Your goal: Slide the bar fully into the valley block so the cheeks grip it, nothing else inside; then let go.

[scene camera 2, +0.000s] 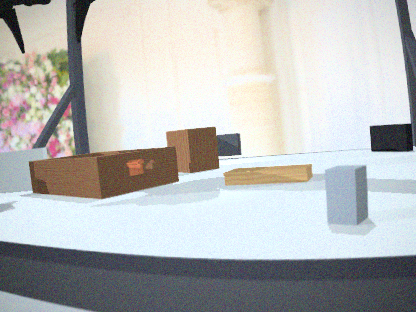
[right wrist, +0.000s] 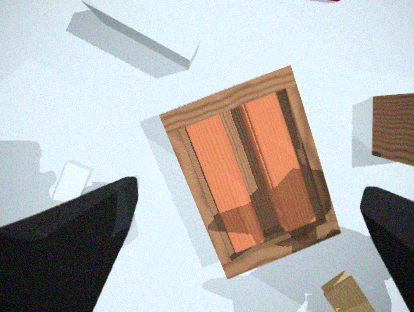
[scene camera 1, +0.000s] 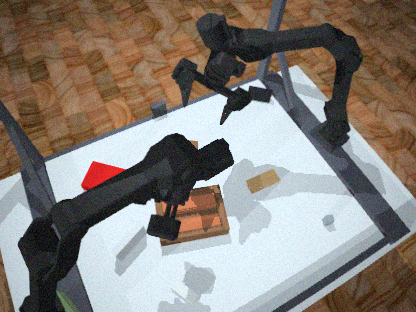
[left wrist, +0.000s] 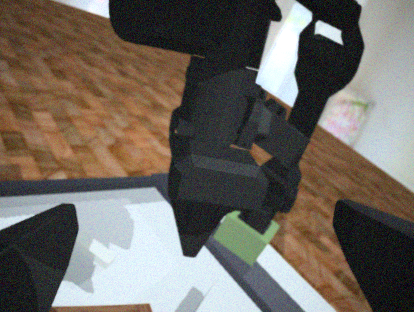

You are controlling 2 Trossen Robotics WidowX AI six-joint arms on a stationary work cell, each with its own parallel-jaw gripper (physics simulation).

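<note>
A tan wooden bar lies flat on the white table, apart from an open brown wooden box-shaped block. Two orange strips with a brown divider between them show inside that block; I cannot tell for certain that it is the valley block. My right gripper is open, empty and above the box-shaped block. In scene camera 1 its own arm partly hides it. My left gripper is open and empty, raised near the table's far edge.
A brown block stands beside the box-shaped block. A red block, a blue-grey block, a pale slab, a white block and a green block also show.
</note>
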